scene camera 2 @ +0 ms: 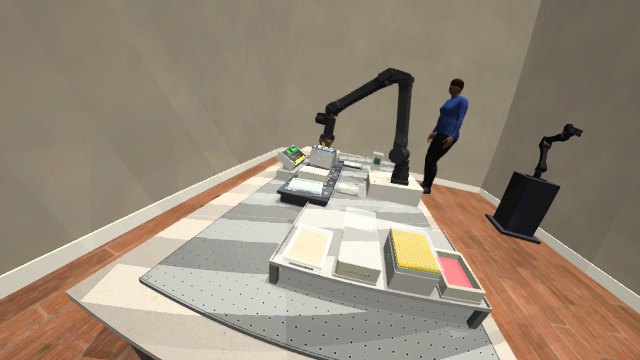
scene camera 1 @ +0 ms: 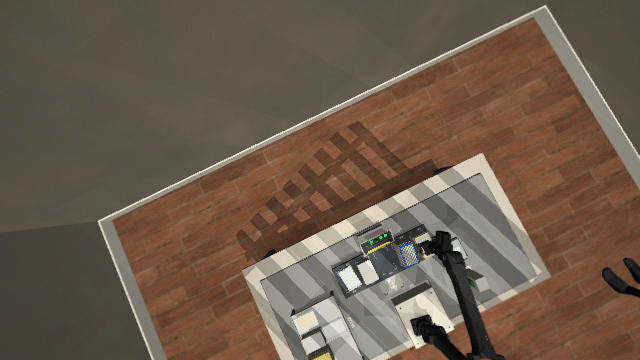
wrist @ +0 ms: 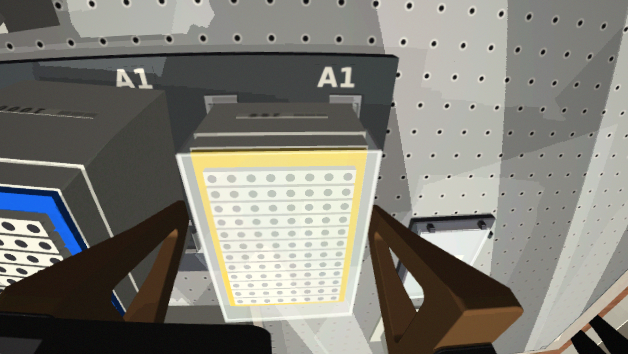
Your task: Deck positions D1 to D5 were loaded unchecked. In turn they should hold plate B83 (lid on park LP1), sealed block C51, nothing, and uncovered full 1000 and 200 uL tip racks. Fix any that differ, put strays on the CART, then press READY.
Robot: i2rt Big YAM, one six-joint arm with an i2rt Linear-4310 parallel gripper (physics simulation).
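Pixels of known places: gripper, between the fingertips: point(scene camera 1: 423, 241) point(wrist: 279, 212); arm's base, origin of its link: point(scene camera 2: 399, 181) point(scene camera 1: 421, 324).
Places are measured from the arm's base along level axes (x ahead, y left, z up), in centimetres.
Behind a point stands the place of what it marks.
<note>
My gripper point(scene camera 1: 426, 248) {x 46.4, y -14.6, z 3.5 cm} point(scene camera 2: 326, 144) {x 46.4, y -14.6, z 3.5 cm} point(wrist: 279, 212) {x 46.4, y -14.6, z 3.5 cm} is open, its fingers on either side of the yellow 200 tip rack point(wrist: 280, 160) {x 49.8, y -14.2, z 4.2 cm} in the last deck position. A clear lid point(wrist: 369, 240) covers that rack. The blue 1000 tip rack point(scene camera 1: 409, 254) {x 43.2, y -3.3, z 7.3 cm} point(scene camera 2: 324, 157) {x 40.8, y 1.0, z 3.0 cm} point(wrist: 30, 202) {x 48.8, y -6.0, z 7.2 cm} stands beside it, with no lid over its tips. On the dark deck point(scene camera 1: 384, 264) {x 37.6, y 10.1, z -2.7 cm} point(wrist: 250, 75) {x 51.4, y -12.0, z -2.8 cm}, a white plate point(scene camera 1: 349, 278) {x 36.2, y 33.1, z -1.2 cm} point(scene camera 2: 306, 186) {x 34.9, y 34.6, z -1.3 cm} is in the first position and a pale block point(scene camera 1: 368, 272) {x 37.5, y 21.3, z 1.4 cm} point(scene camera 2: 313, 173) {x 36.4, y 25.4, z 1.3 cm} in the second. No labware shows in the third. Plate and block labels are unreadable.
The cart tray point(scene camera 2: 400, 296) {x -1.3, y 69.5, z -2.1 cm} holds a plate point(scene camera 2: 310, 247) {x 18.8, y 66.9, z -0.2 cm}, a pale block point(scene camera 2: 358, 260) {x 8.3, y 68.5, z 2.3 cm}, a yellow tip rack point(scene camera 2: 414, 250) {x -1.6, y 64.0, z 5.1 cm} and a pink-bottomed box point(scene camera 2: 456, 272) {x -13.8, y 59.2, z -0.5 cm}. A control panel point(scene camera 1: 378, 243) {x 52.6, y 10.9, z 3.5 cm} point(scene camera 2: 294, 156) {x 52.3, y 13.7, z 3.2 cm} stands behind the deck. A flat park stand point(wrist: 450, 250) {x 34.7, y -35.9, z -6.1 cm} lies right of my fingers.
</note>
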